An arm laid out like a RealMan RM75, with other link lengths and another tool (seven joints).
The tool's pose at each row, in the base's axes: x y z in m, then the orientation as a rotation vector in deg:
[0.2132, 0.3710, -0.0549, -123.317, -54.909, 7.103]
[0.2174, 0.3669, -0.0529, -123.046, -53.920, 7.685]
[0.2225, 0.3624, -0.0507, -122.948, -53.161, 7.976]
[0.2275, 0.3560, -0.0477, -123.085, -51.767, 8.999]
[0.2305, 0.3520, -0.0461, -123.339, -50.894, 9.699]
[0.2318, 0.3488, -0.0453, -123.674, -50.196, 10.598]
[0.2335, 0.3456, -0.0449, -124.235, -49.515, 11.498]
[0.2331, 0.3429, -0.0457, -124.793, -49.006, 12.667]
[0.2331, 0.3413, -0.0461, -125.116, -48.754, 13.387]
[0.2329, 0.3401, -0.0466, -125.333, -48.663, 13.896]
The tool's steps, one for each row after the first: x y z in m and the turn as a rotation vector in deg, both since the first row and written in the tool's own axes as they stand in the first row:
[0.0007, 0.0029, -0.0054, 0.683, 0.075, 0.727]
[0.0017, 0.0064, -0.0116, 1.068, 0.212, 1.276]
[0.0016, 0.0100, -0.0194, 1.609, 0.057, 2.539]
[0.0014, 0.0125, -0.0241, 1.807, -0.121, 3.403]
[0.0003, 0.0141, -0.0271, 1.926, -0.528, 4.239]
[-0.0005, 0.0162, -0.0299, 1.832, -0.995, 5.134]
[-0.0028, 0.0176, -0.0309, 1.750, -1.717, 5.994]
[-0.0039, 0.0186, -0.0315, 1.696, -2.183, 6.476]
[-0.0050, 0.0193, -0.0318, 1.643, -2.545, 6.756]

